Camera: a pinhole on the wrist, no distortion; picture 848 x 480 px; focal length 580.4 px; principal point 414.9 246.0 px. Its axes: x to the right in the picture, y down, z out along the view. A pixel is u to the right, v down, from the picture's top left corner.
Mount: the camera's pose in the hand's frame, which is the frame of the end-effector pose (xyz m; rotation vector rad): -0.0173 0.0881 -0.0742 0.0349 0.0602 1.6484
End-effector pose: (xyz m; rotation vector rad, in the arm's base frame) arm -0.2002 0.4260 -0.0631 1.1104 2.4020 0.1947
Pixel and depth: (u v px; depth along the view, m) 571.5 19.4 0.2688
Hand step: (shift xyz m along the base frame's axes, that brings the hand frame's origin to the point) 0.1540 0.1740 -0.1430
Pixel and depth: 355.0 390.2 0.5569
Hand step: 0.3223 -0.1029 -0.3756
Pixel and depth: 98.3 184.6 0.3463
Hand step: 0.0392 -0.0387 -0.2865
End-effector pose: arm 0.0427 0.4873 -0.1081 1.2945 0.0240 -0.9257
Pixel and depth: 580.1 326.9 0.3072
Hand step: -0.0357 -0.1682 0.2429
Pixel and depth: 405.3 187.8 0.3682
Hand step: -0.0545 -0.2650 0.1474
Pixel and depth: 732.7 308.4 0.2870
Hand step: 0.0195 -0.1547 0.2895
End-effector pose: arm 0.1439 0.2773 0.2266 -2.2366 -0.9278 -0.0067
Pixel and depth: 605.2 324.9 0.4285
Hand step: 0.0105 0.0649 -0.4232
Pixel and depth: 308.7 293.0 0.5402
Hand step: -0.1345 0.2755 -0.3555
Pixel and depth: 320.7 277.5 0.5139
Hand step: -0.1080 0.2588 -0.3414
